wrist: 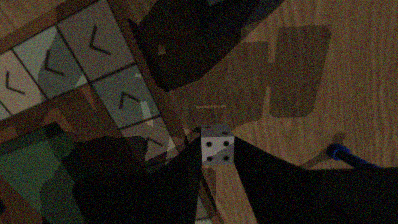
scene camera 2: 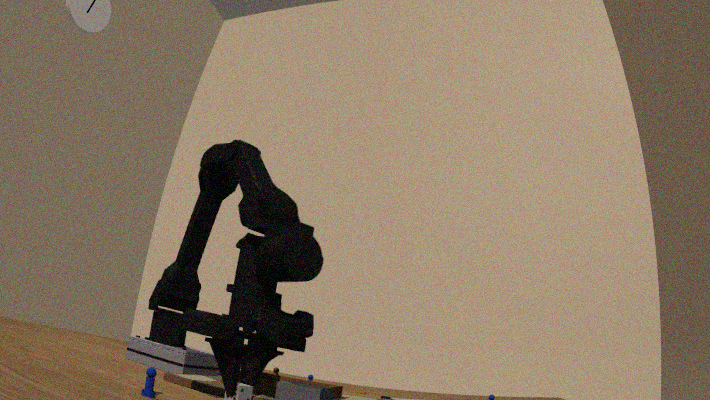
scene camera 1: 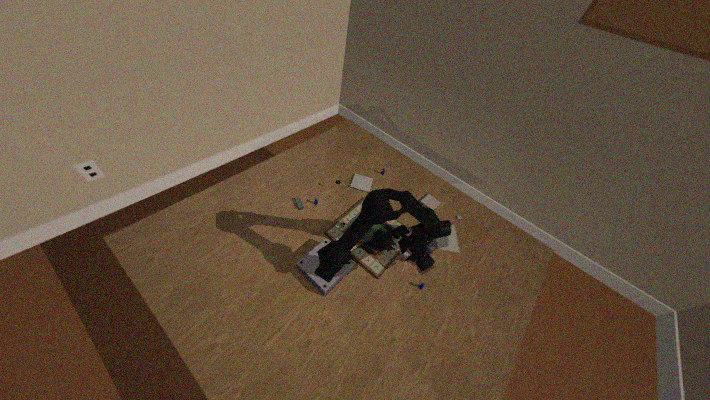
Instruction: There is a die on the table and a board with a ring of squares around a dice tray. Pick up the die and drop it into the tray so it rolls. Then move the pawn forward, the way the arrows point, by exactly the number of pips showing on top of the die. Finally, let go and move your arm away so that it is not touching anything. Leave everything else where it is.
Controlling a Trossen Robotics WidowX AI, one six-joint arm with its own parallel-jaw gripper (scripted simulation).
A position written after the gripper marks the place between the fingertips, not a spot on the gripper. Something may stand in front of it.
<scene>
The gripper point(scene camera 1: 405, 257) holds a white die.
The gripper shows as well in the wrist view point(wrist: 215, 141).
</scene>
